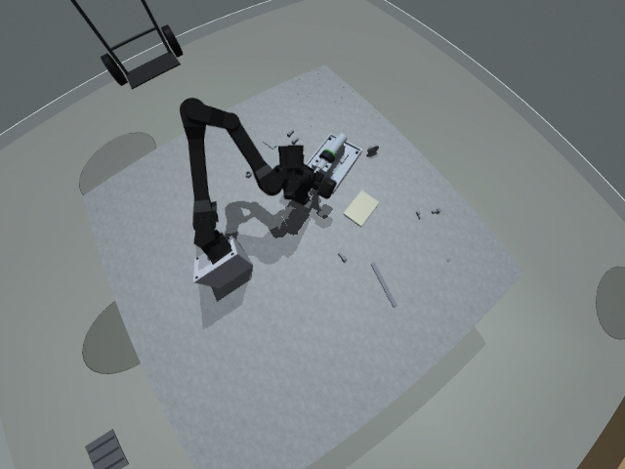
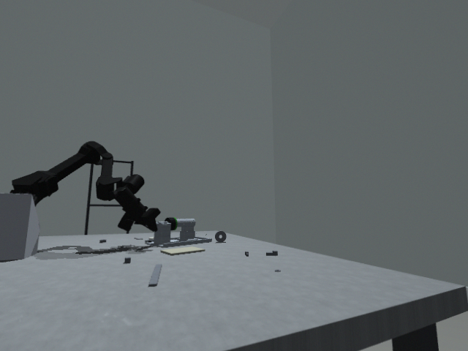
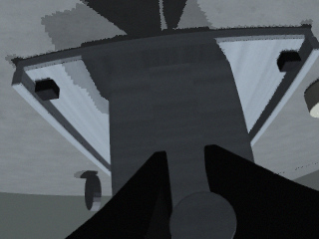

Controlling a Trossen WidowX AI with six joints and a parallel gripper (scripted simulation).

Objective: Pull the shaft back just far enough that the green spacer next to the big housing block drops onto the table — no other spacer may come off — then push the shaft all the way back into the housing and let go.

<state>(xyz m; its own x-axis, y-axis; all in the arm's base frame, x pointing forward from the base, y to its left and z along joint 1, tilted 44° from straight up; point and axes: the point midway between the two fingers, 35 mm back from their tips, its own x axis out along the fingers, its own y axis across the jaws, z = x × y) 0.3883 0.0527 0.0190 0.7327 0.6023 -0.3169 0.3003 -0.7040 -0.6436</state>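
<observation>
The grey shaft lies 5 cm ahead of my gripper tip, 2 cm to the left of it and 2 cm above it. From my gripper tip the other things lie so: green spacer 7 cm ahead, 2 cm to the left, 2 cm above; then white ring 14 cm to the left, 5 cm below, 2 cm ahead; then dark spacer 5 cm ahead, 2 cm to the left, 2 cm above.
</observation>
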